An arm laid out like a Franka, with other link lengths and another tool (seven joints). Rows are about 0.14 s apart.
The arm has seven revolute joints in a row. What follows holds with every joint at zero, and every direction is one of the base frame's.
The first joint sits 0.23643 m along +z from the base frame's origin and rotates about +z.
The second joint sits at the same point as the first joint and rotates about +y.
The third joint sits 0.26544 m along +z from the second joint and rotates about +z.
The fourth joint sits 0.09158 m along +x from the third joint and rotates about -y.
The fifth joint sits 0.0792 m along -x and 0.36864 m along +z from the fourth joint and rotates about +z.
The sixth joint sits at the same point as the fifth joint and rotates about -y.
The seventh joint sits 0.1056 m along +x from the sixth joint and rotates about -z.
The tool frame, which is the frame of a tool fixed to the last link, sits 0.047 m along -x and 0.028 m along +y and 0.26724 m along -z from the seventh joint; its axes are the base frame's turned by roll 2.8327, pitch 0 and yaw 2.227 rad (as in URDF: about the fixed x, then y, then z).
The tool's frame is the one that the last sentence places.
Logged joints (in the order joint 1, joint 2, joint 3, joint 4, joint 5, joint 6, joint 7), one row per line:
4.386 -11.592 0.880 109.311 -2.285 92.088 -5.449
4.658 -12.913 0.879 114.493 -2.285 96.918 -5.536
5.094 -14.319 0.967 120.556 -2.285 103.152 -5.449
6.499 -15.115 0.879 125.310 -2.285 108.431 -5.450
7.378 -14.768 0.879 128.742 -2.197 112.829 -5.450
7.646 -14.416 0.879 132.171 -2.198 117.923 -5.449
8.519 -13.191 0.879 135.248 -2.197 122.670 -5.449
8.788 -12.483 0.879 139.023 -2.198 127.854 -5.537
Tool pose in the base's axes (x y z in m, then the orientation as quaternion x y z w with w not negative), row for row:
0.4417 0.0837 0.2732 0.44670 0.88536 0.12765 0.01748
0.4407 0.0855 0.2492 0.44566 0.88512 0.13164 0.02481
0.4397 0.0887 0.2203 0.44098 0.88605 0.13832 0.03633
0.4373 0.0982 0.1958 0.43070 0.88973 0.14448 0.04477
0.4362 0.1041 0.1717 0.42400 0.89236 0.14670 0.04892
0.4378 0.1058 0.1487 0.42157 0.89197 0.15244 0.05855
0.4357 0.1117 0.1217 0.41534 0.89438 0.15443 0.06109
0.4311 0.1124 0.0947 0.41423 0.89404 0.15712 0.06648
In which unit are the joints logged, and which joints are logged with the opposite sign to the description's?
The joints are logged in degrees. Opposite sign: joint 4, joint 5, joint 7.
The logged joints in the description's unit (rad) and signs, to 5 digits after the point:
0.07655 -0.20232 0.01536 -1.90784 0.03988 1.60724 0.09510
0.08130 -0.22537 0.01534 -1.99828 0.03988 1.69154 0.09662
0.08891 -0.24991 0.01688 -2.10410 0.03988 1.80034 0.09510
0.11343 -0.26381 0.01534 -2.18707 0.03988 1.89248 0.09512
0.12877 -0.25775 0.01534 -2.24697 0.03834 1.96924 0.09512
0.13345 -0.25161 0.01534 -2.30682 0.03836 2.05814 0.09510
0.14868 -0.23023 0.01534 -2.36052 0.03834 2.14100 0.09510
0.15338 -0.21787 0.01534 -2.42641 0.03836 2.23147 0.09664

